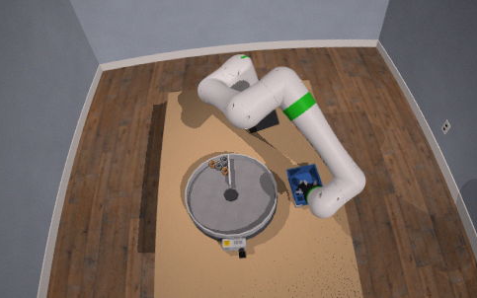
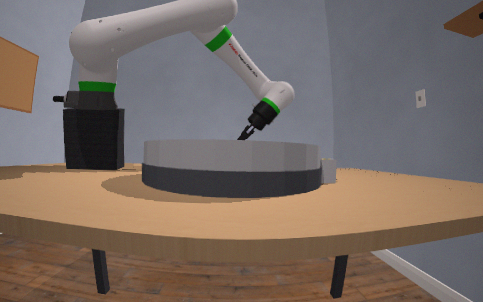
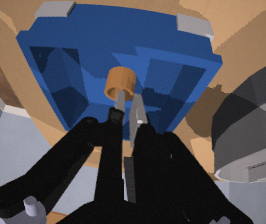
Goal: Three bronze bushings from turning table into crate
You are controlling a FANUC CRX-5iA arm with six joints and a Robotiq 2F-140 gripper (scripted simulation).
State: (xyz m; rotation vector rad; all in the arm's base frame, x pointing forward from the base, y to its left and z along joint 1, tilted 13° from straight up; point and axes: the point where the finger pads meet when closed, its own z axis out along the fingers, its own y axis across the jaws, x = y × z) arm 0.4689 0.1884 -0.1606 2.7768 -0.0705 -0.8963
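The blue crate lies 3 cm below my hand, 1 cm to the left of it and 1 cm behind it. From my hand the other things lie so: grey turning table (34 cm to the right, 2 cm ahead, 1 cm below).
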